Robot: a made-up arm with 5 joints.
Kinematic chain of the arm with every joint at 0, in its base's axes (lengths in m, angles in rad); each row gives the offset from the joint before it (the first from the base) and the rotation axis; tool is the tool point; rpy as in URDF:
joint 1: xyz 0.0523 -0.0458 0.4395 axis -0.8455 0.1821 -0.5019
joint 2: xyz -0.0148 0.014 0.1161 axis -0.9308 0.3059 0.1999
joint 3: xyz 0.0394 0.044 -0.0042 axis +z
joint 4: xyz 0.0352 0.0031 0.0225 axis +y
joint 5: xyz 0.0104 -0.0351 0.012 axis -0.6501 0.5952 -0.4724
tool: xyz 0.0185 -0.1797 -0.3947 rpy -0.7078 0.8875 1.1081
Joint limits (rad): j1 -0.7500..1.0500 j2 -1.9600..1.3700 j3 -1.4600..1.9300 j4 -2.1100..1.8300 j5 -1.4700..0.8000
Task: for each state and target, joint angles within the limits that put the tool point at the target. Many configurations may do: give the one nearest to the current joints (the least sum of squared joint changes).
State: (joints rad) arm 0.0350 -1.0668 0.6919 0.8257 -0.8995
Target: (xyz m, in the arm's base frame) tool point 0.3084 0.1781 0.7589
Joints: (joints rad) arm -0.4333 -1.7970 0.6944 0.2409 -0.3542
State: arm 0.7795 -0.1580 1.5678 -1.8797 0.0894
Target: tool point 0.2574 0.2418 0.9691
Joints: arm 0.5029 -1.0416 1.7739 -1.9485 0.0334
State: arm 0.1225 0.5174 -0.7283 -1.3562 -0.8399
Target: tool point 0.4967 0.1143 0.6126
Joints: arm -0.0272 0.8384 -0.5760 -1.3092 -1.0843
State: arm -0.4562 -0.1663 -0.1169 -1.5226 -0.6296
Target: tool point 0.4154 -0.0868 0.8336
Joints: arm -0.7500 0.4079 -0.4681 -1.5884 -0.7840
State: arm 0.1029 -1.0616 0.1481 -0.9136 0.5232
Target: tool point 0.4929 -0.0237 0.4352
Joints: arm -0.0464 -1.1593 0.4108 -0.9660 0.3069
